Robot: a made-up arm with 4 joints.
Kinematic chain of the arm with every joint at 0, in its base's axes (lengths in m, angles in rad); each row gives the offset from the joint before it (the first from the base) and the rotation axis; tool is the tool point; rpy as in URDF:
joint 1: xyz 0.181 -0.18 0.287 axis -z
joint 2: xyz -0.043 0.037 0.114 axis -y
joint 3: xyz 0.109 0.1 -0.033 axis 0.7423 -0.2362 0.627
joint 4: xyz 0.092 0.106 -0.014 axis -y
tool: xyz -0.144 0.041 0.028 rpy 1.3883 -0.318 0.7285
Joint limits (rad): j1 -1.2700..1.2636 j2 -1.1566..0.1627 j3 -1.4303..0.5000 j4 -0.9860..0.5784
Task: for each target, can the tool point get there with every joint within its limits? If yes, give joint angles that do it. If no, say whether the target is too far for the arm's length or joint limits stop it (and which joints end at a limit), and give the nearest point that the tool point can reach.
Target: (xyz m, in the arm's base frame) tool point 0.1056 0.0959 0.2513
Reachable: yes | joints 0.0474 -1.0474 -0.6575 0.1942
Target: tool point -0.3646 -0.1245 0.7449
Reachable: no: too far | nearest point -0.0491 -0.0630 0.5383 | short by 0.382 m
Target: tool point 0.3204 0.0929 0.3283
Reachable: yes | joints 0.2640 -0.4850 -0.4386 -0.4094
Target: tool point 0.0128 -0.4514 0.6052
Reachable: no: joint limits stop it (at a limit: joint 1, joint 2, joint 3) | nearest point -0.0462 -0.1311 0.4918 | short by 0.345 m
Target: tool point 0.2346 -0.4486 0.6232
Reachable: no: joint limits stop it (at a limit: joint 1, joint 3, joint 4) | nearest point 0.4287 -0.1950 0.4942 | short by 0.344 m
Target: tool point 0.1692 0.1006 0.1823
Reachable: yes | joints -0.1474 -1.0527 -0.9272 -0.8230
